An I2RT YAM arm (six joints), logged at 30 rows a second.
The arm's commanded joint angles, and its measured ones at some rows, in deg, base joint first. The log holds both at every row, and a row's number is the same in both.
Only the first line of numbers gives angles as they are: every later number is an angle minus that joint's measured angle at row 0.
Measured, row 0:
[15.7, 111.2, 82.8, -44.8, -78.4, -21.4]
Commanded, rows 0 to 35:
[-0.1, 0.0, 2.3, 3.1, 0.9, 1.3]
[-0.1, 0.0, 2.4, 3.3, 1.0, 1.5]
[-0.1, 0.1, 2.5, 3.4, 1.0, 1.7]
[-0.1, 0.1, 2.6, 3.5, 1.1, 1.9]
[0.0, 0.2, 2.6, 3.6, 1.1, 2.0]
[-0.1, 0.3, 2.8, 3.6, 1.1, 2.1]
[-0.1, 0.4, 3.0, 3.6, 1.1, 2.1]
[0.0, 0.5, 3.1, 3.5, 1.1, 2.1]
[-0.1, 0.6, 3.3, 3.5, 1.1, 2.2]
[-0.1, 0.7, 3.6, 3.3, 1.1, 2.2]
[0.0, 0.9, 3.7, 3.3, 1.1, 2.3]
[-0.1, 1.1, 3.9, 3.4, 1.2, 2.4]
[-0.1, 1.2, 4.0, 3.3, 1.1, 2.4]
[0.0, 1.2, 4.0, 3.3, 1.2, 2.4]
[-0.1, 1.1, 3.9, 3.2, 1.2, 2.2]
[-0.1, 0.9, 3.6, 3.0, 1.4, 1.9]
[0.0, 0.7, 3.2, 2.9, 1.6, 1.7]
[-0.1, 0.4, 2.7, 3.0, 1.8, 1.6]
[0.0, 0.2, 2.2, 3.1, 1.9, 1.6]
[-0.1, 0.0, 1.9, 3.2, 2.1, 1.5]
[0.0, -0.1, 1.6, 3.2, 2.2, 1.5]
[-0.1, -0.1, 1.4, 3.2, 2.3, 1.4]
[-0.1, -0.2, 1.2, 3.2, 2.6, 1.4]
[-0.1, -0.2, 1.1, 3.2, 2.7, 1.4]
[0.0, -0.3, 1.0, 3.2, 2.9, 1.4]
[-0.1, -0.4, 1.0, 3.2, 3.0, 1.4]
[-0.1, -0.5, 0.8, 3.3, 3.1, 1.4]
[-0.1, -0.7, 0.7, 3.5, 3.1, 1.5]
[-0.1, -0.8, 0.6, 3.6, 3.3, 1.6]
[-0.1, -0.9, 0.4, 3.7, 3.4, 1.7]
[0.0, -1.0, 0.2, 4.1, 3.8, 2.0]
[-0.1, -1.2, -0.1, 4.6, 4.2, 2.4]
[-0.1, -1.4, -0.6, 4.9, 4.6, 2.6]
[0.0, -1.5, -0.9, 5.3, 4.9, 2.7]
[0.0, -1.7, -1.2, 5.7, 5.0, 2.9]
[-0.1, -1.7, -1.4, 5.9, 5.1, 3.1]
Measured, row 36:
[0.0, 0.1, -0.3, 1.9, 2.0, 2.4]
